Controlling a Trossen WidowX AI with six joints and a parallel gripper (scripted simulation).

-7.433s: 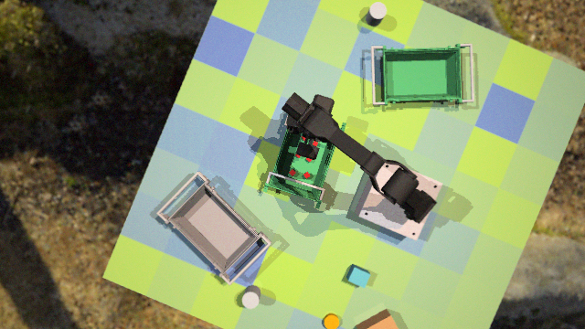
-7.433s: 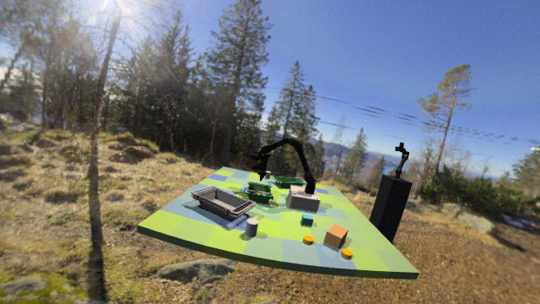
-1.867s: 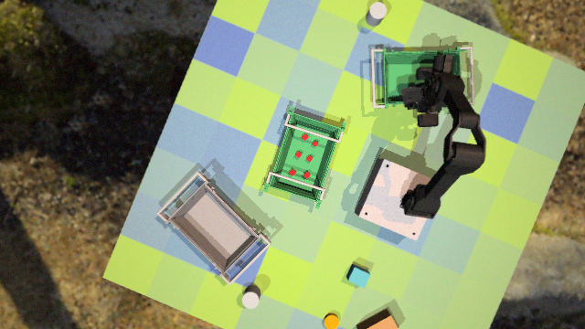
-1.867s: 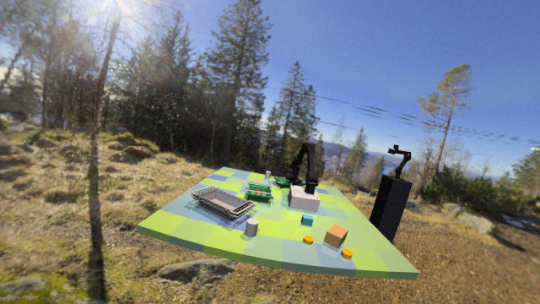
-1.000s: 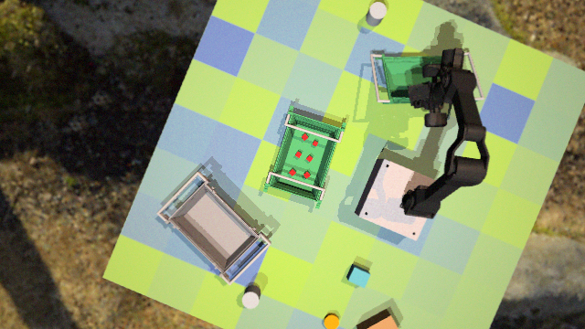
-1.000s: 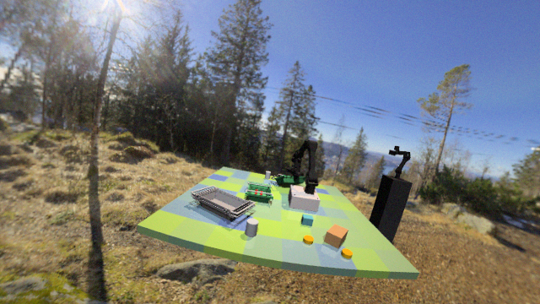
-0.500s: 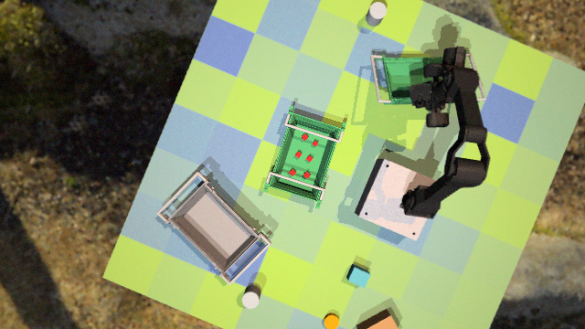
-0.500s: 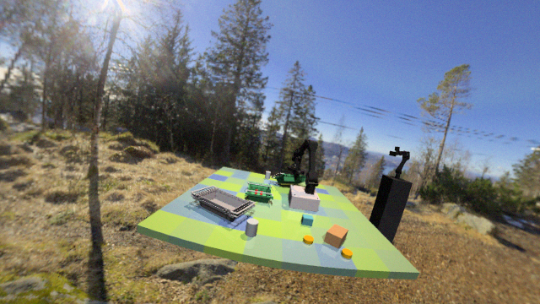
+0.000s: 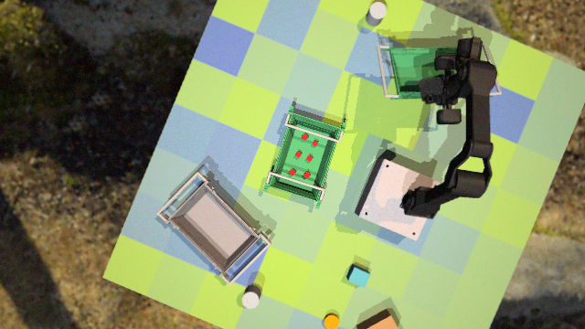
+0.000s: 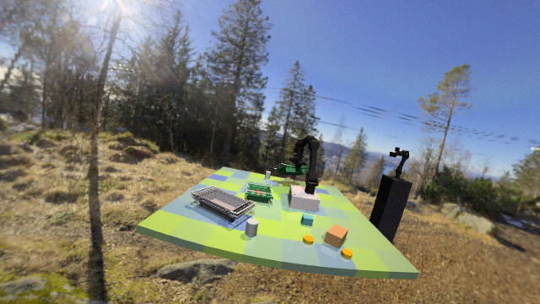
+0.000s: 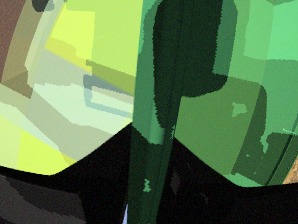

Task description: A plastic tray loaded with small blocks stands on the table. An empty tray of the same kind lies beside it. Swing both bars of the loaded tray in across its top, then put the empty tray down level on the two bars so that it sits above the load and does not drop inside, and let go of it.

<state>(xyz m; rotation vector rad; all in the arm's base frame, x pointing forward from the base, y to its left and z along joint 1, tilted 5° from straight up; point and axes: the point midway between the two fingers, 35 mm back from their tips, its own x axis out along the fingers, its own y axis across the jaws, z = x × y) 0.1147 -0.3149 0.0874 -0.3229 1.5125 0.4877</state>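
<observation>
My gripper tip is now 4 cm short of the green tray and 7 cm to the left of it. Also, from my gripper tip: brown cube (24 cm behind, 74 cm to the left, 15 cm below); teal cube (9 cm behind, 61 cm to the left, 15 cm below).
</observation>
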